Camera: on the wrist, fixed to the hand. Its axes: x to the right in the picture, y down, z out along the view.
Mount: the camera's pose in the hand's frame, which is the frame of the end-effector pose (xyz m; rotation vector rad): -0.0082 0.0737 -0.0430 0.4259 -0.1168 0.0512
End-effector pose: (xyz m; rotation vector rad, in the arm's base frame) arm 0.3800 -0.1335 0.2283 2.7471 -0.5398 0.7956
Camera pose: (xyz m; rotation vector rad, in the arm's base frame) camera 0.3234 -0.1843 0.2679 -2.8029 0.4510 -0.7447
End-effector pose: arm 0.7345 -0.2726 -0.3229 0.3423 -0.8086 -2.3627
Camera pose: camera 0.7932 -0.3337 -0.3101 0.3526 -1.3635 -2.1653
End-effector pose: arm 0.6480 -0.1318 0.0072 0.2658 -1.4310 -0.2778
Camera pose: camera 0.6918 -0.0592 0.0197 0.5659 -1.6030 0.0588
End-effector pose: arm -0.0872 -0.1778 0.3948 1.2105 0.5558 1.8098
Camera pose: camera -0.1549 -0.2194 0.4270 1.6157 0.8793 1.6980
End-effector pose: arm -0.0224 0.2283 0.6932 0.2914 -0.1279 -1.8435
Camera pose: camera 0.0595 0.2174 0.6703 0.4703 -0.6075 -1.7706
